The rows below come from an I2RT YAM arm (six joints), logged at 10 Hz.
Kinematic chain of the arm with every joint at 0, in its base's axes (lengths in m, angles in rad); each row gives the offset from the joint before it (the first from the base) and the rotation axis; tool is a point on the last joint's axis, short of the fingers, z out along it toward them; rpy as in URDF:
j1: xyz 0 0 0.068 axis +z
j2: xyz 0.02 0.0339 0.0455 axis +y
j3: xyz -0.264 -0.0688 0 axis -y
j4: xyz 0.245 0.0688 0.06 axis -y
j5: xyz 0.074 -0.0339 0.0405 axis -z
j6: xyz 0.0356 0 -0.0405 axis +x
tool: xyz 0 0 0 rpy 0 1.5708 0
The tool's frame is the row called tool.
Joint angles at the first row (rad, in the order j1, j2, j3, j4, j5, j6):
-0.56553, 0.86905, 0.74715, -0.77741, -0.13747, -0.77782
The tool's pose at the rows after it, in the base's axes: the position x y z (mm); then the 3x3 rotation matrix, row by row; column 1 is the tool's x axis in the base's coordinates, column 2 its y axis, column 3 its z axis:
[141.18, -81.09, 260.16], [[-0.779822, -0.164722, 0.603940], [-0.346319, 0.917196, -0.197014], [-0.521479, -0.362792, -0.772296]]
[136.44, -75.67, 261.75], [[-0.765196, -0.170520, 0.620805], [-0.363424, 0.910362, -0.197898], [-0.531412, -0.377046, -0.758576]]
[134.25, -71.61, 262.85], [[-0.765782, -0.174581, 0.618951], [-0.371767, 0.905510, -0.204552], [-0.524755, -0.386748, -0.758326]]
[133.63, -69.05, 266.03], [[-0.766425, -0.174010, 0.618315], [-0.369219, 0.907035, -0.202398], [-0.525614, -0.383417, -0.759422]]
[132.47, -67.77, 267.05], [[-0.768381, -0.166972, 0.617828], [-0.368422, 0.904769, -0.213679], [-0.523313, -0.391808, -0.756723]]
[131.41, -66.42, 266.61], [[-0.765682, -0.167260, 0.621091], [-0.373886, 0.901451, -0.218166], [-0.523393, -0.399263, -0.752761]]
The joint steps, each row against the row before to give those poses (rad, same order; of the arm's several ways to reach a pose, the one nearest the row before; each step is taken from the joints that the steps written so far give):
0.01129, -0.02448, -0.00526, -0.01645, -0.01344, -0.01594
0.01368, -0.03908, -0.01073, -0.00633, 0.00055, -0.00063
0.02004, -0.01833, -0.00102, -0.01360, 0.01962, 0.00570
0.01455, -0.00485, 0.01191, -0.01730, 0.00780, 0.01373
0.00729, -0.00907, 0.00037, -0.00319, 0.01490, 0.00641
0.00616, -0.01042, -0.00610, 0.00259, 0.00642, 0.00001

